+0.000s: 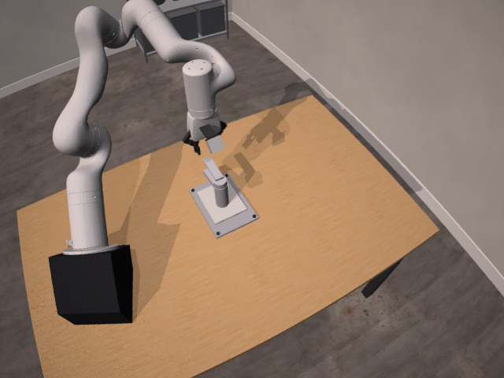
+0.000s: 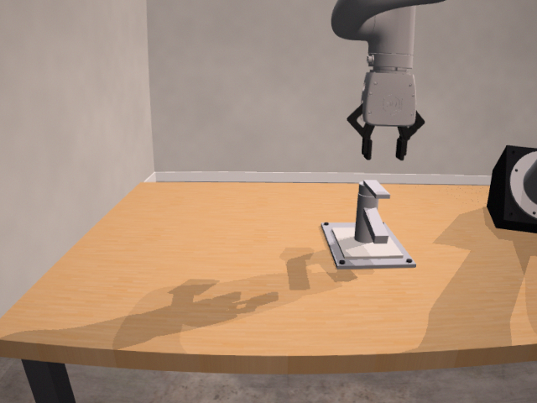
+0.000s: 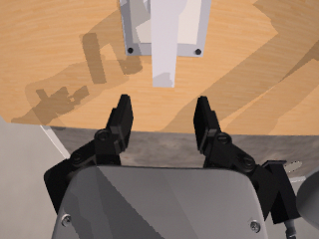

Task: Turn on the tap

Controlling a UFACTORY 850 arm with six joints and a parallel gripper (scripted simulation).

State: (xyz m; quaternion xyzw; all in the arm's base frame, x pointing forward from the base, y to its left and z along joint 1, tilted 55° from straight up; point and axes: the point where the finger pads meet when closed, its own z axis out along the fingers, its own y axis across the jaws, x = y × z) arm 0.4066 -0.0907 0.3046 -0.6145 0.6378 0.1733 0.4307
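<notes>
Right now my hand is 10 cm above the tap lever, 6 cm to the left of it and 1 cm short of it.
</notes>
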